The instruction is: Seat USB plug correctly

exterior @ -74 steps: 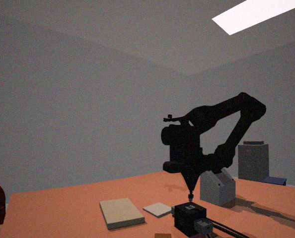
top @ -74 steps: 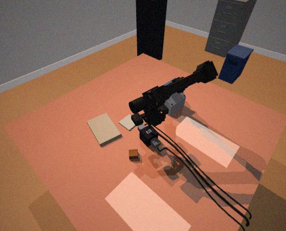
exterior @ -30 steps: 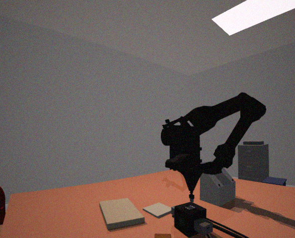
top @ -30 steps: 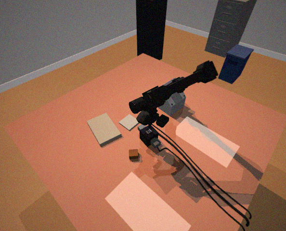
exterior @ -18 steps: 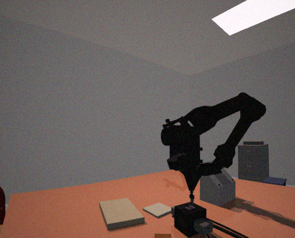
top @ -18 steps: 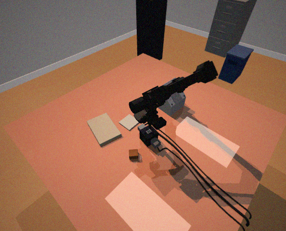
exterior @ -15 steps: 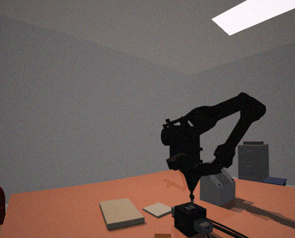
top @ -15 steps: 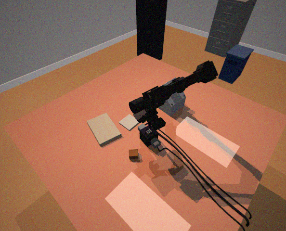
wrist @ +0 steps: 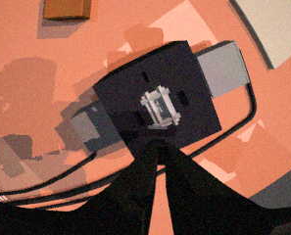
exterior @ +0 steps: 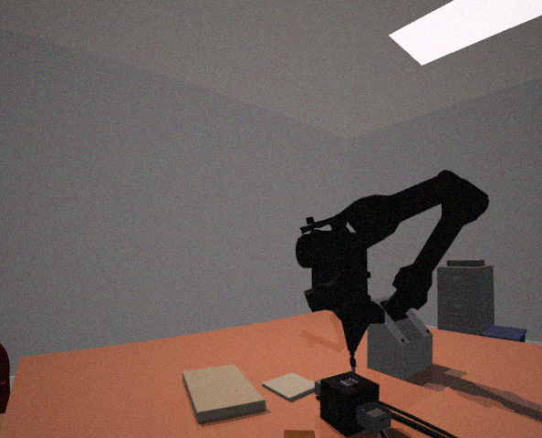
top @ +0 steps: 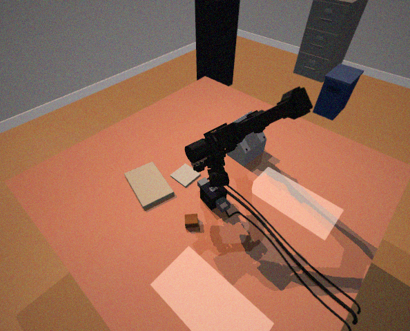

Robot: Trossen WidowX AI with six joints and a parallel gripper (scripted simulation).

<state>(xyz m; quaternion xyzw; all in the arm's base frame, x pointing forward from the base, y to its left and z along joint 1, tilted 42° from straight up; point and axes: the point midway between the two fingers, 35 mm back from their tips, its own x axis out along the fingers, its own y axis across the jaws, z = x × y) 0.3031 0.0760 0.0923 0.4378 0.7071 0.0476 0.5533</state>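
The USB plug lies 2 cm below my gripper tip. From my gripper tip the other things lie so: pale pad 18 cm to the right, 13 cm below; then USB socket 7 cm below; then brown block 14 cm ahead, 2 cm to the left, 12 cm below.
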